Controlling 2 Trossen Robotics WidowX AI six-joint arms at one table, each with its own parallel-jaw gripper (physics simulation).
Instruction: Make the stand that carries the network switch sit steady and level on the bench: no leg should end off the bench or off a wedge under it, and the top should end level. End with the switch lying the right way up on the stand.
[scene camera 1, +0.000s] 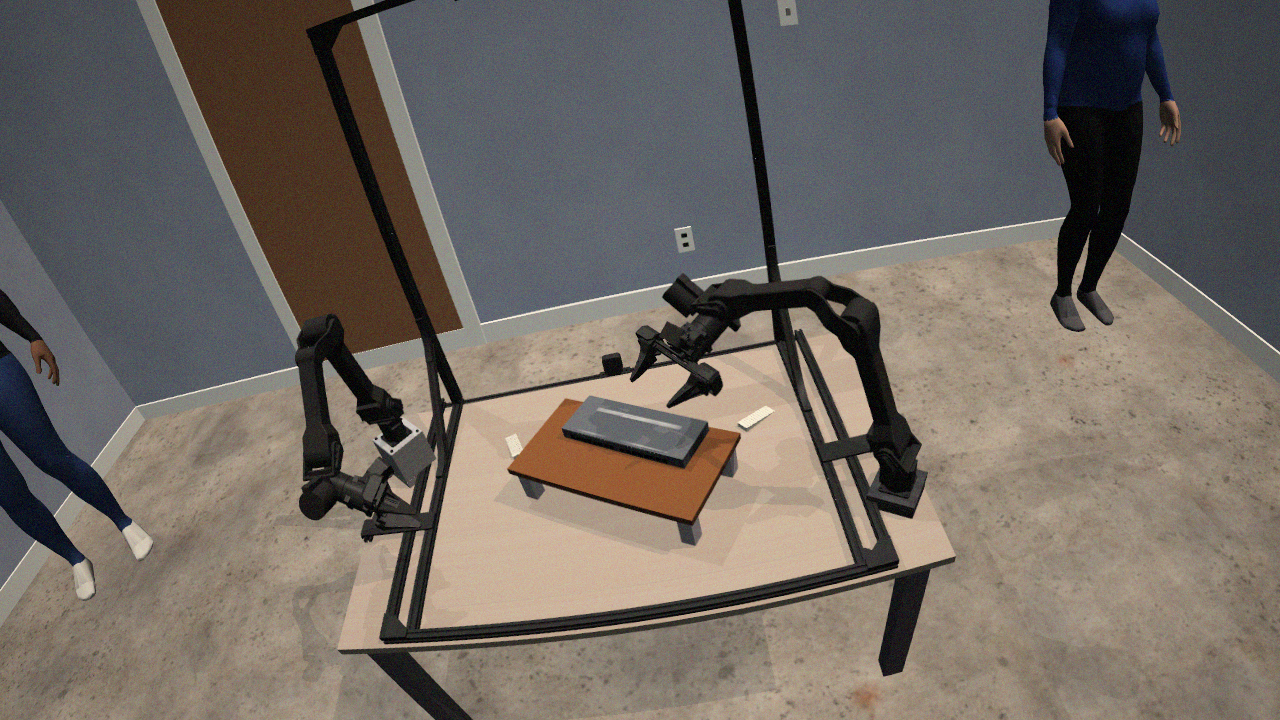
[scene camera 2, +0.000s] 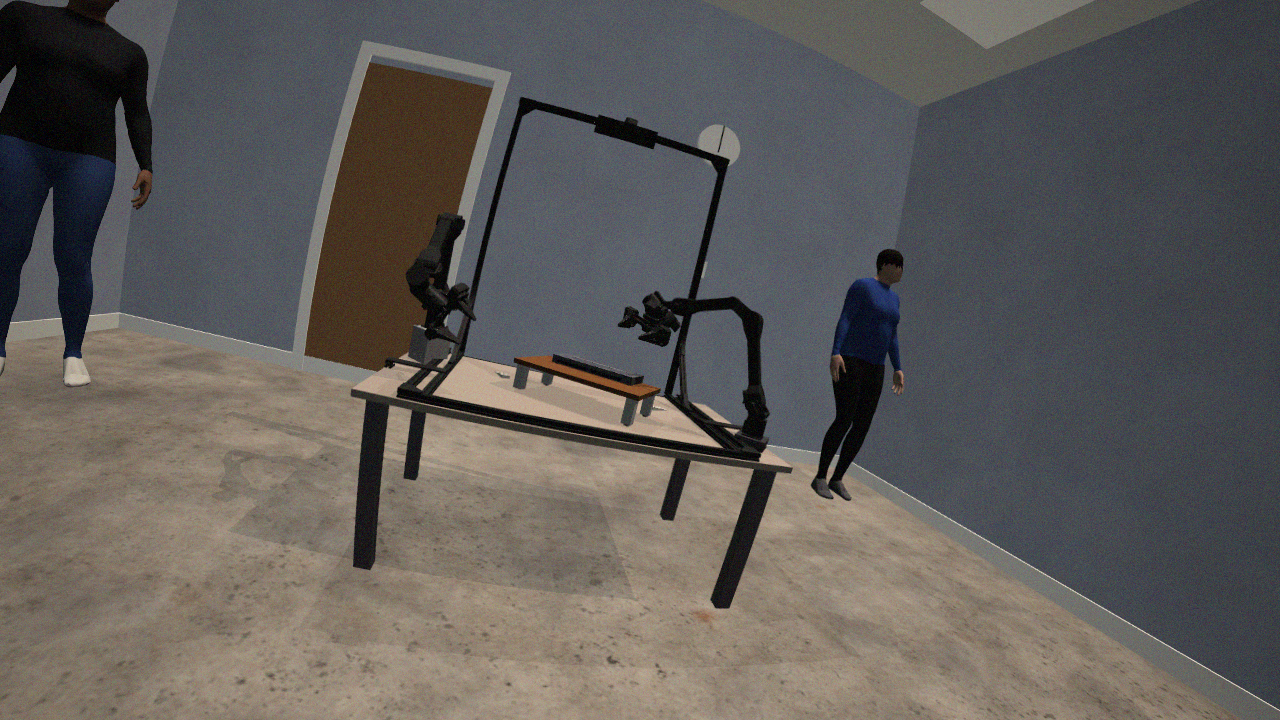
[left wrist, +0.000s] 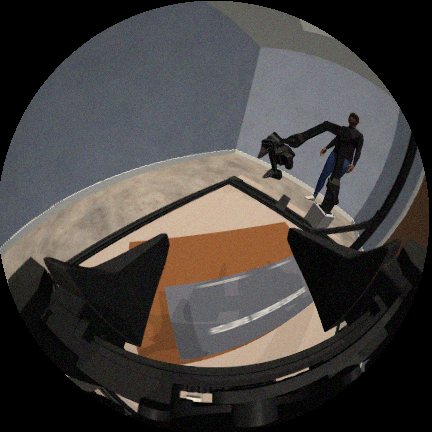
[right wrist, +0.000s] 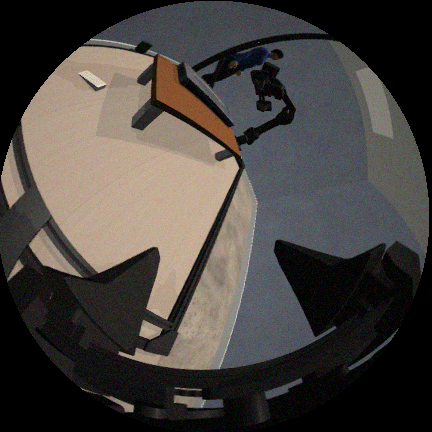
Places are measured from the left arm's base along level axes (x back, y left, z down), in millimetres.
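Pixels of known places: left gripper, fingertip midpoint: (scene camera 1: 648, 393) (scene camera 2: 628, 331) (left wrist: 229, 237) (right wrist: 260, 100); right gripper, fingertip midpoint: (scene camera 1: 418, 519) (scene camera 2: 467, 332) (left wrist: 260, 167) (right wrist: 218, 250); left arm's base, origin of the base link: (scene camera 1: 897, 483) (scene camera 2: 752, 435) (right wrist: 237, 141); right arm's base, origin of the base link: (scene camera 1: 396, 435) (left wrist: 324, 209).
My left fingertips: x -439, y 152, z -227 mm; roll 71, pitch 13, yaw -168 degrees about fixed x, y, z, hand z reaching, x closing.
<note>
Ahead of a thing's pixels: the offset from my left fingertips to its top centre. Level surfaces: height alone.
The stand (scene camera 1: 617, 481) (scene camera 2: 586, 379) (left wrist: 225, 245) (right wrist: 190, 107) has an orange-brown top on grey legs, mid-bench. Whether it is level, and whether every leg touches the bench, I cannot tell. The grey network switch @(dx -88, dy -29, dz +132 mm) (scene camera 1: 635, 431) (scene camera 2: 595, 368) (left wrist: 240, 310) (right wrist: 206, 94) lies flat on its top, towards the back. One pale wedge @(dx -418, dy +39, dz +248 mm) (scene camera 1: 513, 445) (scene camera 2: 503, 374) lies left of the stand, another @(dx +69, dy -258, dz +248 mm) (scene camera 1: 756, 418) lies to its right. My left gripper (scene camera 1: 652, 392) (scene camera 2: 630, 331) (left wrist: 229, 237) is open and empty above the switch's back side. My right gripper (scene camera 1: 401, 529) (scene camera 2: 464, 328) (right wrist: 218, 250) is open and empty at the bench's left side, away from the stand.
A black frame (scene camera 1: 626, 615) runs around the bench top @(dz +260 mm) (scene camera 1: 537, 573), with uprights at the back. A grey block (scene camera 1: 407, 454) carries the right arm's base at the left edge. A small black block (scene camera 1: 611, 362) sits at the back rail. Two people stand beyond the bench.
</note>
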